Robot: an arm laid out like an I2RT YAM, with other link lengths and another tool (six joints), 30 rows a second.
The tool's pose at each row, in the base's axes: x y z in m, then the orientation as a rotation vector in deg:
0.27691, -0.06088, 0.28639, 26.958, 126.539, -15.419
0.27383, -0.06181, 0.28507, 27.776, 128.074, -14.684
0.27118, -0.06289, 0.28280, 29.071, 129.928, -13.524
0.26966, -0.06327, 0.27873, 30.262, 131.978, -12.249
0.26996, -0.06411, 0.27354, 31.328, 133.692, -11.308
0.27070, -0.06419, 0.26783, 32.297, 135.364, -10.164
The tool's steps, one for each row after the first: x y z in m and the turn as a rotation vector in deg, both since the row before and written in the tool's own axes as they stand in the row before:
0.00258, -0.00210, -0.00101, -0.154, 1.712, 0.464
0.00302, -0.00205, 0.00002, -0.263, 2.163, 0.849
0.00383, -0.00096, 0.00186, -0.353, 2.348, 0.752
0.00323, -0.00065, 0.00411, -0.170, 1.973, 0.627
0.00340, 0.00017, 0.00464, -0.339, 1.939, 0.616

